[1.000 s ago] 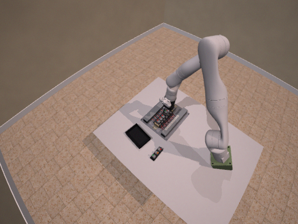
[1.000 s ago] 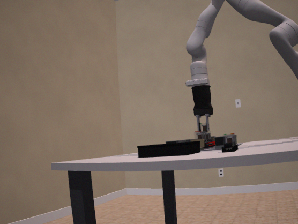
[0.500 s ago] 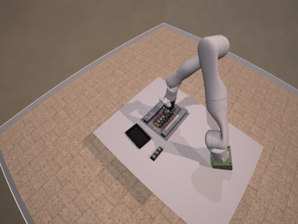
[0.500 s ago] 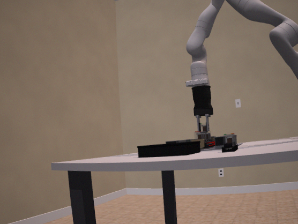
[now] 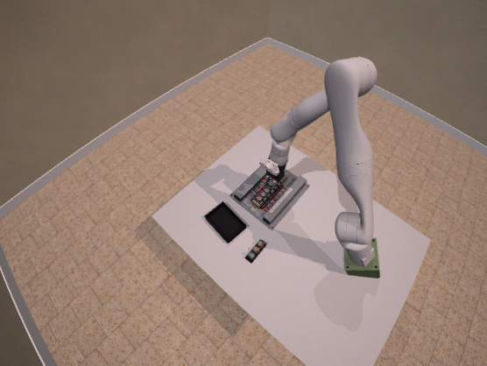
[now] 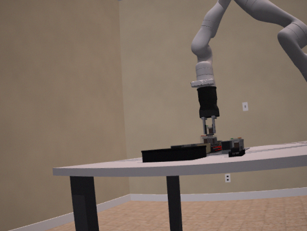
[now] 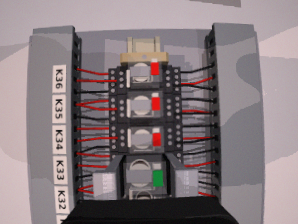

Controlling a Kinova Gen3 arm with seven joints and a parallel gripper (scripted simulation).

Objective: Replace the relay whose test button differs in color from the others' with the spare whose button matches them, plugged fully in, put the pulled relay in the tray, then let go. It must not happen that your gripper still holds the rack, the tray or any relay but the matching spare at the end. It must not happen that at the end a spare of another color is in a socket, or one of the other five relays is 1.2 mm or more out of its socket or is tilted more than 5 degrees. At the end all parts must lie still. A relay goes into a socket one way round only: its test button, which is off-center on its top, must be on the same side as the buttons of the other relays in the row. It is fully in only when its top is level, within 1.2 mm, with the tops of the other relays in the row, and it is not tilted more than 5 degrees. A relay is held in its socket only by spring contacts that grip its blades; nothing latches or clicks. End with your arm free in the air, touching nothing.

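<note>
Right now the black tray is 260 mm to the left of my hand, 80 mm below it and 20 mm behind it. Also, from my hand: spare holder: 220 mm to the left, 210 mm behind, 80 mm below; then relay panel: 90 mm below, 20 mm to the right, 10 mm ahead; then red wiring: 70 mm below, 50 mm behind.
</note>
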